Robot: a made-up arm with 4 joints. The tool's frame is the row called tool.
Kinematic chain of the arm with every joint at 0, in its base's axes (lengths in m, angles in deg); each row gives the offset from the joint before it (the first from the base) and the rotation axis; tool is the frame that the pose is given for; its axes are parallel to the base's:
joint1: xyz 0 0 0.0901 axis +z
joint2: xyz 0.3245 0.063 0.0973 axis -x
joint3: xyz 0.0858 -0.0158 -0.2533 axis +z
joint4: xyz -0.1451 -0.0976 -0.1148 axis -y
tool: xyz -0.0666 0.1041 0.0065
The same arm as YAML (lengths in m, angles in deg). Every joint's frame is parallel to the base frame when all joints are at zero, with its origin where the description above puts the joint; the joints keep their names.
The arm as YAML. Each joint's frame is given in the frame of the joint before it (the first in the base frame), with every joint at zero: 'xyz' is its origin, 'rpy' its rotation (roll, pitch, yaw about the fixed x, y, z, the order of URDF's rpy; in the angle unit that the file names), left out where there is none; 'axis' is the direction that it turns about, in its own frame. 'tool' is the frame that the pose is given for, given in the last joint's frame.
units:
  length: m
  angle: deg
joints:
  - name: joint1
    type: revolute
    origin:
      xyz: [0.0, 0.0, 0.0901]
    axis: "+z"
  - name: joint2
    type: revolute
    origin:
      xyz: [0.3245, 0.063, 0.0973]
    axis: "-x"
  - name: joint3
    type: revolute
    origin:
      xyz: [0.0858, -0.0158, -0.2533]
    axis: "+z"
  - name: joint4
    type: revolute
    origin:
      xyz: [-0.1451, -0.0976, -0.1148]
    axis: "-y"
tool:
  origin:
    xyz: [-0.0666, 0.1041, 0.0065]

